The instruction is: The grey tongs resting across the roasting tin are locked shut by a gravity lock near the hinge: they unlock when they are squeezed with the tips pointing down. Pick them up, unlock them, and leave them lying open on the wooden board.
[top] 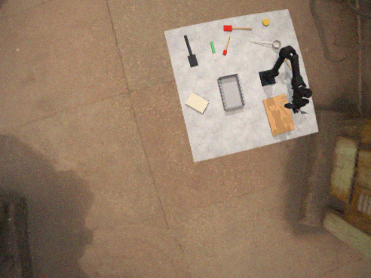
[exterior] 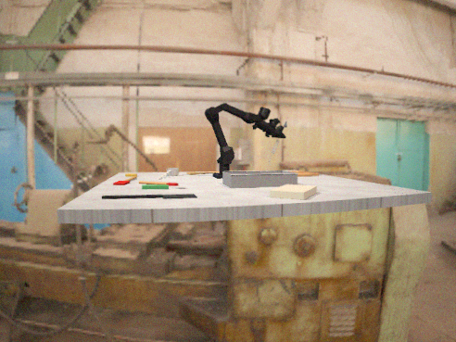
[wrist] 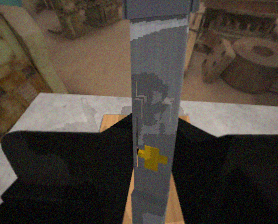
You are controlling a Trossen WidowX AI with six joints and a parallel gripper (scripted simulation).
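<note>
The yellow mark is 40 mm to the right of my gripper tip, 10 mm ahead of it and 10 mm above it. The rest, counted from my gripper tip: wooden board 220 mm below, 10 mm to the right; grey roasting tin 480 mm ahead, 230 mm to the right, 200 mm below; cream block 800 mm ahead, 220 mm below, 150 mm to the right.
</note>
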